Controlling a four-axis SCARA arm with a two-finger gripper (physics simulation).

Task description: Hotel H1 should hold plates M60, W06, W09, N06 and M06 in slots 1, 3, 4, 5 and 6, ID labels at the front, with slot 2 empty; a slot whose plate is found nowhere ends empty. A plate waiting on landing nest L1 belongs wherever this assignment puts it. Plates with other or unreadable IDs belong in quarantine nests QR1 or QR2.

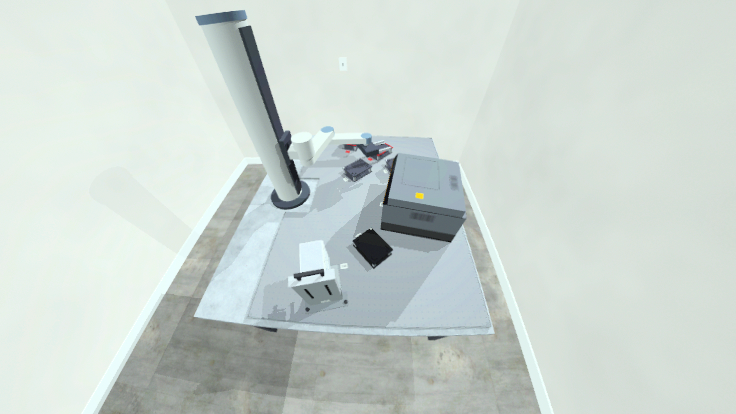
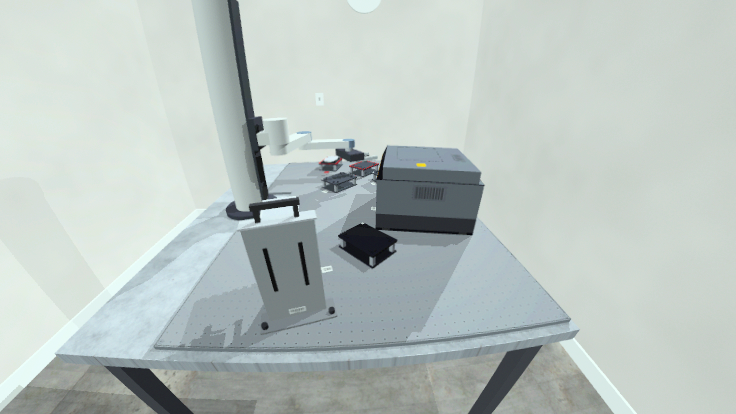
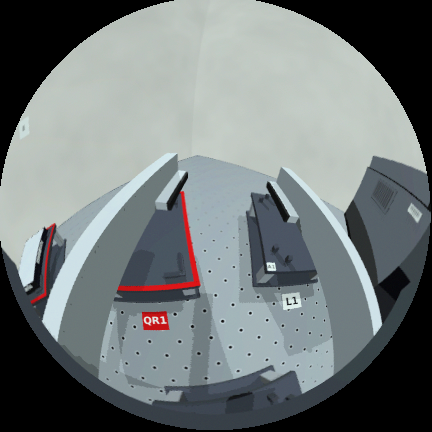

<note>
In view: the gripper [image 3: 229, 168], a quarantine nest QR1 [image 3: 164, 236] and a landing nest L1 [image 3: 272, 229].
</note>
